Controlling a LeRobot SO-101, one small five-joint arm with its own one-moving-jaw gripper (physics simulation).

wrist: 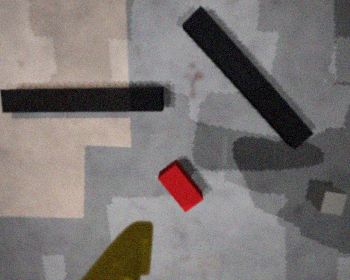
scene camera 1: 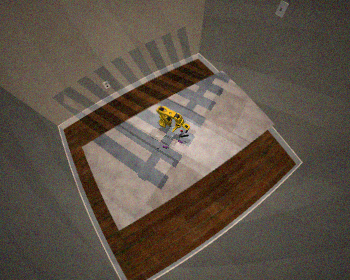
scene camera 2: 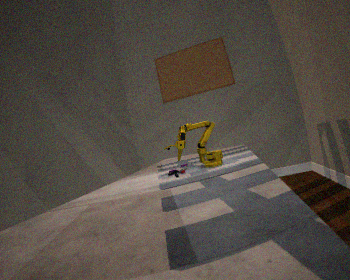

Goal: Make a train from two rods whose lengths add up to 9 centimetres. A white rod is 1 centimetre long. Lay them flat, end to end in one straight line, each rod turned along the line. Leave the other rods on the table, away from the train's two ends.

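Observation:
In the wrist view a black rod lies level at the left. A second black rod lies diagonally at the upper right, apart from the first. A short red rod lies tilted below them, touching neither. A white rod is at the right edge. A purple rod and another purple rod show in scene camera 1. My gripper is fully open and empty, above the table; one jaw shows at the lower left of the wrist view, close below the red rod.
The yellow arm's base stands on the pale table top, on the far side of the rods in scene camera 1. Bands of shadow cross the surface. A brown board hangs on the wall behind.

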